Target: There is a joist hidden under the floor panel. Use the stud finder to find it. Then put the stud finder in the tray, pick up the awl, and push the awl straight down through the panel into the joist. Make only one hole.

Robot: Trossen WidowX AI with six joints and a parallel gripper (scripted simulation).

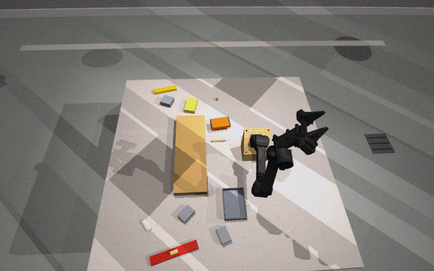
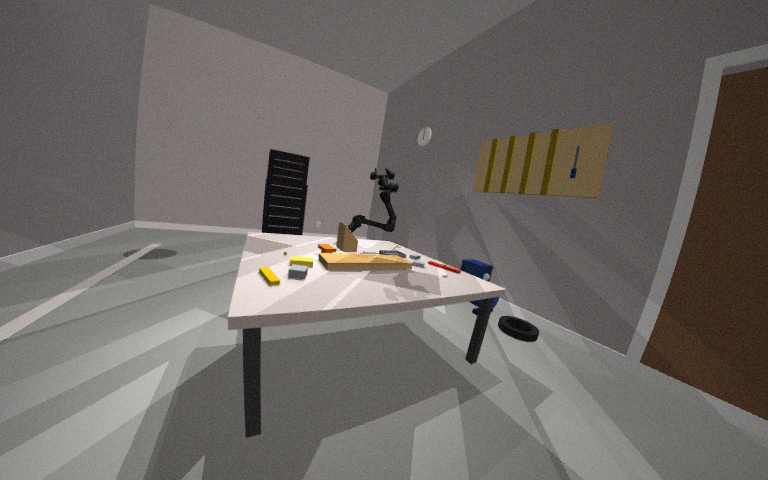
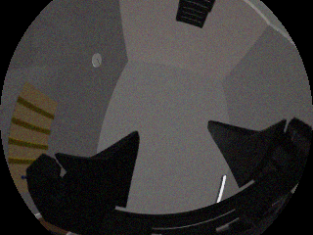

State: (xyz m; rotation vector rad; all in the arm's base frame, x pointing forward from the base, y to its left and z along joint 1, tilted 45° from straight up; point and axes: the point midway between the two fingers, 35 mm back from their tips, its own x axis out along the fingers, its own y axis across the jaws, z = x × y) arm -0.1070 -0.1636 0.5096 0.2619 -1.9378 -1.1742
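Now: the stud finder 330 mm ahead of my gripper tip, 440 mm to the right of it and 630 mm below it. Also, from my gripper tip: green square: 350 mm ahead, 430 mm to the right, 640 mm below; then grey tray: 270 mm ahead, 70 mm to the left, 630 mm below; then awl: 300 mm ahead, 340 mm to the right, 630 mm below.
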